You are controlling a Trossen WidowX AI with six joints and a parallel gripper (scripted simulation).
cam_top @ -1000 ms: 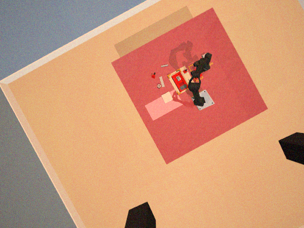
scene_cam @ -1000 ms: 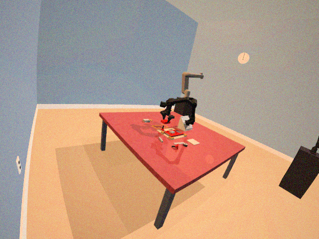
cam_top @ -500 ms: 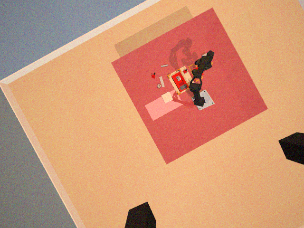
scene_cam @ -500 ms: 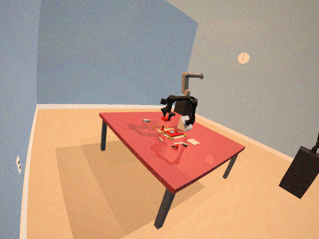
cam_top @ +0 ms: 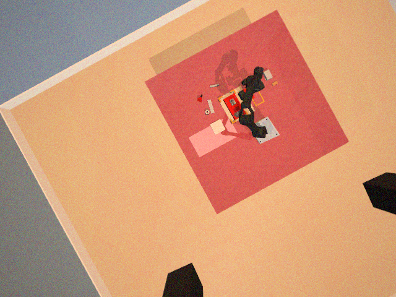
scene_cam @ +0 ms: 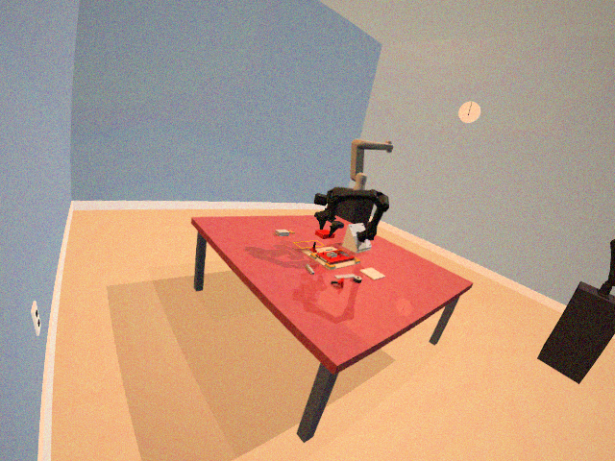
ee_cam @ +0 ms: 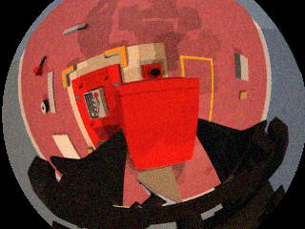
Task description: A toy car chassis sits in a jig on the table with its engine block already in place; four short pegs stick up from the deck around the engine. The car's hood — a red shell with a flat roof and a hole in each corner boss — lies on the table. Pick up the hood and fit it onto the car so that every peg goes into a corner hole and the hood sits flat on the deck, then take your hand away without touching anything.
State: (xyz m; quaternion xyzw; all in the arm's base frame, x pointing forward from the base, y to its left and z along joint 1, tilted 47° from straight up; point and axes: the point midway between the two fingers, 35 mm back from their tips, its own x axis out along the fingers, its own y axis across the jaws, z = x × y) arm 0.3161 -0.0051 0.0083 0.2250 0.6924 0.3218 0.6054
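The jig lies 100 mm below my gripper tip, 90 mm to the left of it and 10 mm behind it. Also, from my gripper tip: red hood: right at my gripper tip; then black cylinder: 80 mm below, 50 mm ahead; then grey block: 270 mm to the right, 100 mm below, 100 mm ahead.
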